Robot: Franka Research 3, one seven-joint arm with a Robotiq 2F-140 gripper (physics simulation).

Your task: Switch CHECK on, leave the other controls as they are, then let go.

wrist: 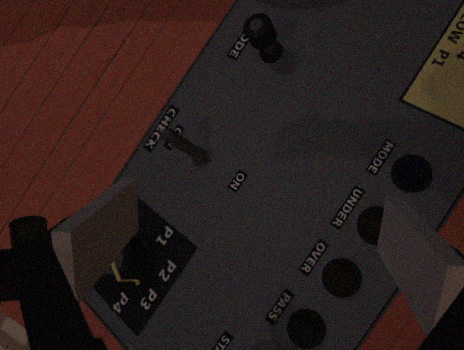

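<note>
The CHECK switch point(187, 147) is a small dark toggle on the grey panel point(280, 200), in the upper left middle of the wrist view. Its lever leans toward the CHECK label point(161, 128), over a small, mostly hidden label, and away from the ON label point(238, 181). My gripper point(257, 214) is open and empty. Its two fingers stand wide apart, one at the lower left and one at the lower right, with the ON label between and above them in the view. The switch is nearer the left finger and apart from it.
The dark MODE toggle point(265, 37) stands at the top. The program dial point(137, 255) with P1 to P4 marks is partly behind the left finger. Several round dark lamps point(342, 277) run along the lower right. A yellow label point(440, 85) lies at the right. Reddish planks point(75, 100) lie beyond the panel.
</note>
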